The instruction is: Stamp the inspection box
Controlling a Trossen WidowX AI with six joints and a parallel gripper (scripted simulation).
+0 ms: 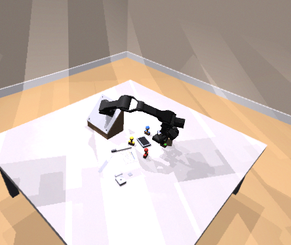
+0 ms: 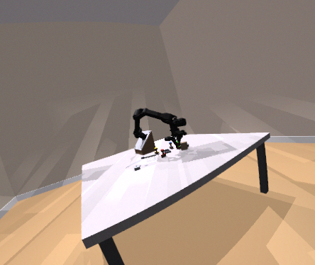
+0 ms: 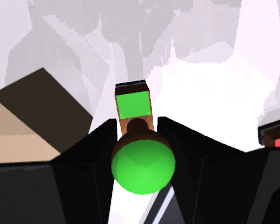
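My gripper tip is now 13 cm past the dark ink pad, 4 cm to the left of it and 4 cm above it. Round my gripper tip: green-knobbed stamp (right at my gripper tip); then cardboard box (6 cm to the left, 1 cm below); then red stamp (13 cm to the right, 4 cm behind, 2 cm below).
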